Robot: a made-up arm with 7 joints. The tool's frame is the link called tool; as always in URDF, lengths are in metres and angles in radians. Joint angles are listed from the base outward. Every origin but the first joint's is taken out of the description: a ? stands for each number. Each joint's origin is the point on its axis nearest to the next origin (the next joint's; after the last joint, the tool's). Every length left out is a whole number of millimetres.
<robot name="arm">
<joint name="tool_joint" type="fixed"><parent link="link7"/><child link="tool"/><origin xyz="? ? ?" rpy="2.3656 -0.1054 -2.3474"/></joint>
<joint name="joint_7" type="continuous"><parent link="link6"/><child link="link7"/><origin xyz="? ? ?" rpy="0.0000 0.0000 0.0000"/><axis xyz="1 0 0"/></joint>
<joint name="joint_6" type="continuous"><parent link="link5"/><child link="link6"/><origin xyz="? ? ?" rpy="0.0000 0.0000 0.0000"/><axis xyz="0 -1 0"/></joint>
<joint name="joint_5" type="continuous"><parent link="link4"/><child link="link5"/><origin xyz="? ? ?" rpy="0.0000 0.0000 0.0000"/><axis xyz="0 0 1"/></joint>
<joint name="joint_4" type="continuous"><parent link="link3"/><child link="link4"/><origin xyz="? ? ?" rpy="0.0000 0.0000 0.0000"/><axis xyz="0 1 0"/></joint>
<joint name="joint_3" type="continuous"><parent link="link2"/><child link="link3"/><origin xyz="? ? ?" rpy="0.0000 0.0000 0.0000"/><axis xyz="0 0 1"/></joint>
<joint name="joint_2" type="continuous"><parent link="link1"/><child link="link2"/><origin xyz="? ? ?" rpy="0.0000 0.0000 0.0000"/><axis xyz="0 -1 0"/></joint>
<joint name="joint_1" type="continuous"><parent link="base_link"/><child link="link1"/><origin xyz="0.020 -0.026 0.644" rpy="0.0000 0.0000 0.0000"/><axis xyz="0 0 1"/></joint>
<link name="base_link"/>
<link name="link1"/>
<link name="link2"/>
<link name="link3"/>
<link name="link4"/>
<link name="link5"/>
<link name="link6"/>
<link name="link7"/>
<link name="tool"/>
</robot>
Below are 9 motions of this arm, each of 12 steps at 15 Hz.
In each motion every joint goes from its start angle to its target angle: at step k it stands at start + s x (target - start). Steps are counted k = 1, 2, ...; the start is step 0. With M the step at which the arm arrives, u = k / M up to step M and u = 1 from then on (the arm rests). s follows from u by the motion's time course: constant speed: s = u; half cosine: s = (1 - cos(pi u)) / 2; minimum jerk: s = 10 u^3 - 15 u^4 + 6 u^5.
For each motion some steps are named. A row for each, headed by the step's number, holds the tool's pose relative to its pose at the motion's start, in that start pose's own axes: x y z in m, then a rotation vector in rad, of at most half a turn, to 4 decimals.
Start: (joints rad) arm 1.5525 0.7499 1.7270 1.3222 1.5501 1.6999 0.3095
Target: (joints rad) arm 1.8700 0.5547 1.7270 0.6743 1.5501 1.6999 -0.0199
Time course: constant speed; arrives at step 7
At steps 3, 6, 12:
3: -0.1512 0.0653 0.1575 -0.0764 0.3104 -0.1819
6: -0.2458 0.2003 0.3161 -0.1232 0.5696 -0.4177
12: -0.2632 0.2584 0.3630 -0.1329 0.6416 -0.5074

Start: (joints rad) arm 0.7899 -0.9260 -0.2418 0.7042 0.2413 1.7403 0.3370
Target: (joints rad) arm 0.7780 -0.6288 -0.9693 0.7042 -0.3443 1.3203 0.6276
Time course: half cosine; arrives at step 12
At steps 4, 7, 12:
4: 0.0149 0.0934 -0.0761 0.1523 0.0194 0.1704
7: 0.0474 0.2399 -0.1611 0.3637 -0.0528 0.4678
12: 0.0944 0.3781 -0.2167 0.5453 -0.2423 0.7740

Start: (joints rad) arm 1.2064 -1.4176 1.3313 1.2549 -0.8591 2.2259 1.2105
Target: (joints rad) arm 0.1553 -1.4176 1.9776 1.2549 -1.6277 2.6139 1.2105
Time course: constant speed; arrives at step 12
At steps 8, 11, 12:
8: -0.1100 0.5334 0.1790 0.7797 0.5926 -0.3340
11: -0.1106 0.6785 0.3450 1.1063 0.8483 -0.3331
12: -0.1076 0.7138 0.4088 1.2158 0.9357 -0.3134

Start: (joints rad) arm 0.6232 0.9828 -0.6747 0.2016 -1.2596 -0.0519 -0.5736
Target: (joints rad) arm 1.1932 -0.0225 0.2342 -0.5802 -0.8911 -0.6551 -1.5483
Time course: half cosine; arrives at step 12
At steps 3, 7, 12:
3: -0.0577 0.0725 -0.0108 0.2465 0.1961 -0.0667
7: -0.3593 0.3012 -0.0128 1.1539 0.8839 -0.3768
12: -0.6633 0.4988 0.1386 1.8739 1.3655 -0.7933

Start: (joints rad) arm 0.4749 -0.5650 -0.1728 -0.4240 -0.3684 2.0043 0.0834
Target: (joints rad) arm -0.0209 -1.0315 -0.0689 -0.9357 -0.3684 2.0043 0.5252
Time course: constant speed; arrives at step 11
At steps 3, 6, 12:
3: 0.0214 0.0083 0.0231 -0.0199 0.0131 -0.0314
6: 0.0527 0.0165 0.0409 -0.0405 0.0266 -0.0542
12: 0.1207 0.0360 0.0532 -0.0700 0.0498 -0.0751

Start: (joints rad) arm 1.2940 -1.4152 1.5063 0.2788 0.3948 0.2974 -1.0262
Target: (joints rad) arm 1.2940 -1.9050 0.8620 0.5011 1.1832 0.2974 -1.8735
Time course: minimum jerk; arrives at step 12
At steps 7, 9, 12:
7: 0.0555 -0.3630 0.3005 0.0720 -0.0781 0.0195
9: 0.0482 -0.4653 0.4556 0.0842 -0.1459 0.0596
12: 0.0400 -0.5009 0.5266 0.0848 -0.1782 0.0852

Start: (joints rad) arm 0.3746 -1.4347 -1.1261 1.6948 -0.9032 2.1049 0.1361
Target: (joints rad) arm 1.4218 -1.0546 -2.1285 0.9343 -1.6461 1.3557 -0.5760
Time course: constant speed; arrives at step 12
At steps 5, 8, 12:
5: 0.4319 0.2253 -0.2466 0.3521 0.0125 1.0353
8: 0.6797 0.4482 -0.2454 0.2607 -0.0334 1.6530
12: 0.9407 0.7392 -0.0725 -0.2865 -0.1124 2.2762

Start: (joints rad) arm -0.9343 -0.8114 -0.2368 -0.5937 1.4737 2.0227 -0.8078
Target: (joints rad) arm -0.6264 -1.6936 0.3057 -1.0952 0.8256 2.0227 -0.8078
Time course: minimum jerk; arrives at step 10
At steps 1, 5, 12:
1: 0.0024 -0.0016 0.0025 -0.0021 -0.0008 0.0024
5: 0.1701 -0.0694 0.1268 -0.0712 -0.0379 0.1911
12: 0.3910 -0.0763 0.2161 -0.0388 0.0226 0.4830

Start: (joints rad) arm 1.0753 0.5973 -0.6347 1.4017 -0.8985 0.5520 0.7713
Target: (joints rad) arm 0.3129 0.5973 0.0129 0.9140 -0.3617 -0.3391 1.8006
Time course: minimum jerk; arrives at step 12
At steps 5, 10, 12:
5: 0.1558 0.0678 0.0074 -0.4171 -0.2652 -0.1909
10: 0.3365 0.1690 0.1519 -1.0248 -0.6203 -0.4050
12: 0.3419 0.1738 0.1639 -1.0531 -0.6395 -0.4092

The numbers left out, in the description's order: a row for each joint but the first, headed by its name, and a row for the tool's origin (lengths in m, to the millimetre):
tool: 0.000 -0.004 -0.016
joint_7: 0.023 0.000 0.138
joint_6: -0.016 -0.172 0.000
joint_5: 0.003 0.000 0.584
joint_4: 0.034 0.083 0.000
joint_3: -0.016 0.000 0.312
joint_2: -0.011 -0.101 0.000

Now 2 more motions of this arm.
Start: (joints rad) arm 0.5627 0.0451 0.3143 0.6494 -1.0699 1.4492 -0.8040
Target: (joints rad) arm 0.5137 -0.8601 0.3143 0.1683 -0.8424 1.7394 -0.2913
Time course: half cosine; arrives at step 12
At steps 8, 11, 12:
8: -0.3789 0.1002 0.2039 -0.4294 -0.1509 -0.4496
11: -0.4674 0.1583 0.2953 -0.5817 -0.1844 -0.5551
12: -0.4731 0.1629 0.3024 -0.5931 -0.1867 -0.5621

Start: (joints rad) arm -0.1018 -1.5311 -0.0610 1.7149 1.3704 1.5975 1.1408
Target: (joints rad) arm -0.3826 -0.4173 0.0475 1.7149 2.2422 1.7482 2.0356
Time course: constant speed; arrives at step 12
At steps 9, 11, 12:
9: 0.0679 0.0231 0.3817 -1.6447 -0.2023 -0.5232
11: 0.1105 0.0550 0.4623 -2.0113 -0.3007 -0.4987
12: 0.1363 0.0735 0.5004 -2.1883 -0.3589 -0.4618

